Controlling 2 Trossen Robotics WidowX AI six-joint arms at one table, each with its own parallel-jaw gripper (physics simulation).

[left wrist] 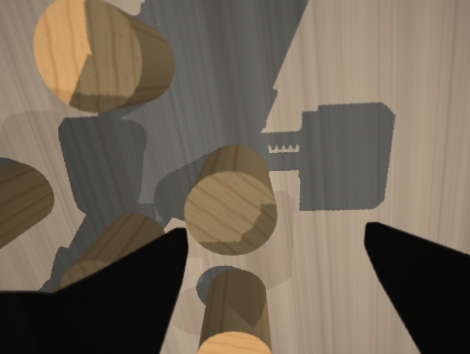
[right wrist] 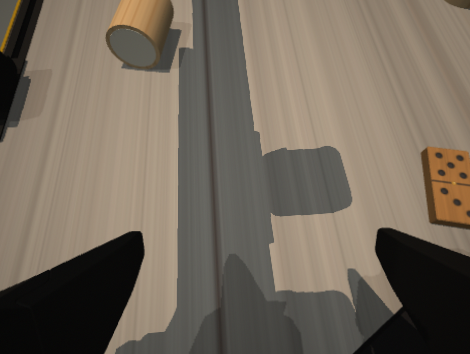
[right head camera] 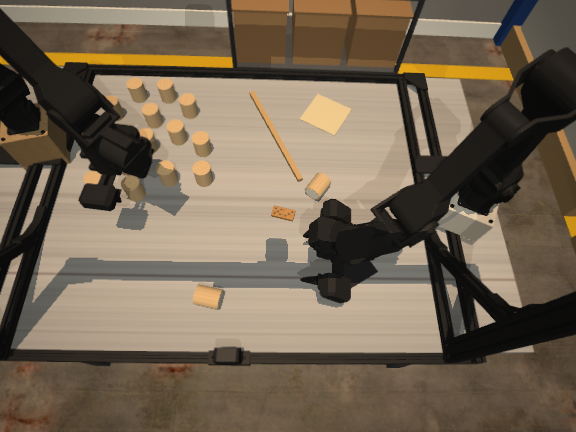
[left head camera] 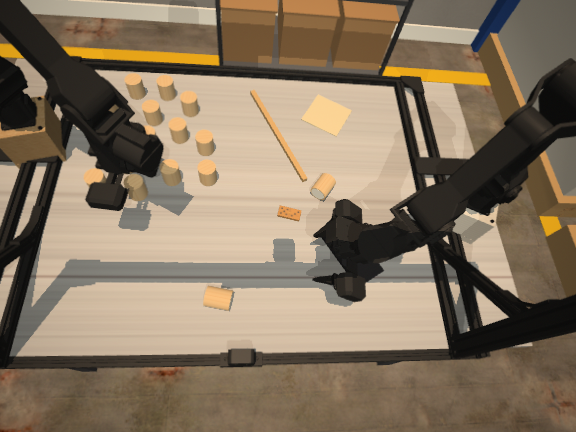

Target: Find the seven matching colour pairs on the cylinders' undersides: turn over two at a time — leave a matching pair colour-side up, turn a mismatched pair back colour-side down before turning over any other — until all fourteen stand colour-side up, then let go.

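Places are measured from the left arm's base along level axes (x back, y up, z left), in millimetres.
Where they show: left gripper, fingertip midpoint: (left wrist: 274,235) (right head camera: 124,187) (left head camera: 127,186); right gripper, fingertip midpoint: (right wrist: 258,240) (right head camera: 303,257) (left head camera: 314,257); left arm's base, link origin: (right head camera: 24,121) (left head camera: 19,116); right arm's base, link origin: (right head camera: 475,198) (left head camera: 476,199).
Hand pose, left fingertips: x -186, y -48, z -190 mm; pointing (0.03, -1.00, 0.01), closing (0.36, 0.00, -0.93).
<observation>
Each offset is from my left fingertips to the centre of the thing. "pt": to the spot under its first point.
Several wooden cylinders stand upright at the left with plain tops, among them a shaded one @(dx -11, dy -35, dz +15 mm) (left head camera: 136,187) (right head camera: 134,188) (left wrist: 230,212), one beside it @(dx -89, dy -35, dz +36 mm) (left head camera: 170,172) (right head camera: 167,173) (left wrist: 100,55) and an outer one @(dx -169, dy -35, dz +17 mm) (left head camera: 207,173) (right head camera: 202,173). My left gripper (left head camera: 131,176) (right head camera: 125,176) (left wrist: 274,235) is open and empty above the shaded one; its arm hides part of the group. A cylinder @(dx -420, dy -40, dz -77 mm) (left head camera: 323,186) (right head camera: 318,186) lies on its side, grey end showing. Another cylinder @(dx -130, dy -40, dz -270 mm) (left head camera: 218,298) (right head camera: 208,296) (right wrist: 142,32) lies near the front; its grey end shows in the right wrist view. My right gripper (left head camera: 316,256) (right head camera: 304,256) (right wrist: 258,240) is open and empty.
A domino @(dx -326, dy -56, dz -117 mm) (left head camera: 289,213) (right head camera: 283,213) (right wrist: 450,185) lies near the right gripper. A long wooden stick @(dx -363, dy -54, dz +106 mm) (left head camera: 278,135) (right head camera: 276,135) and a yellow square @(pt dx -513, dy -57, dz +139 mm) (left head camera: 327,115) (right head camera: 326,114) lie toward the back. A black frame @(pt dx -320, dy -54, dz +321 mm) (left head camera: 240,75) (right head camera: 240,74) edges the table.
</observation>
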